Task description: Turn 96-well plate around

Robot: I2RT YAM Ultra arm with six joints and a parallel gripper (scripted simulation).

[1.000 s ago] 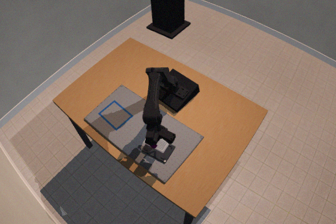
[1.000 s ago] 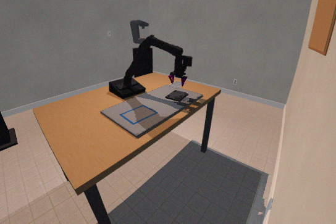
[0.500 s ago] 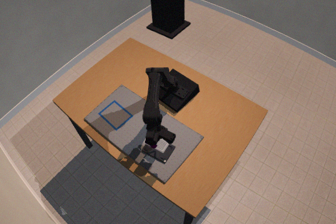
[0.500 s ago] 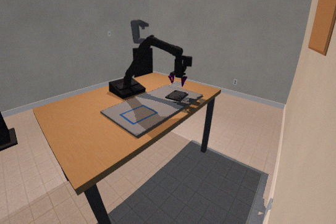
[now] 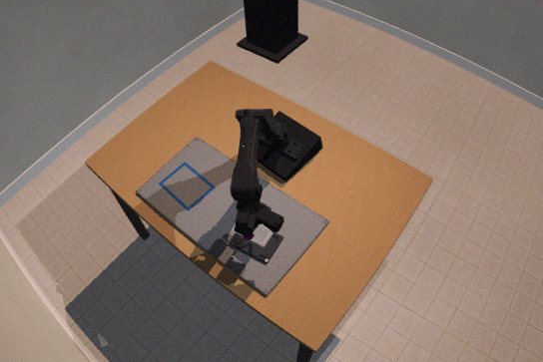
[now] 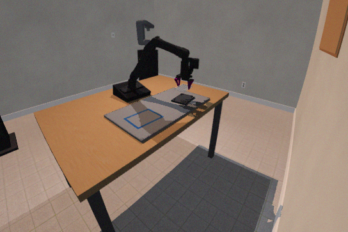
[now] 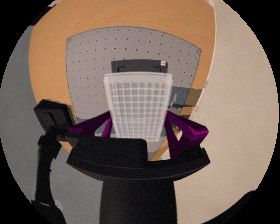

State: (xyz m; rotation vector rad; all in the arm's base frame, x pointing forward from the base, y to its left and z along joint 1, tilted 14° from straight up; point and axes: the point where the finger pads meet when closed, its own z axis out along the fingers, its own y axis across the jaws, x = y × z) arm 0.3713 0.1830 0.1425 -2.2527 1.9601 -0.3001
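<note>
The dark plate nest N1 lies 90 mm below my hand. From my hand the other things lie so: white A1 label: 40 mm ahead, 80 mm to the left, 90 mm below; white 96-well plate: right at my hand.
</note>
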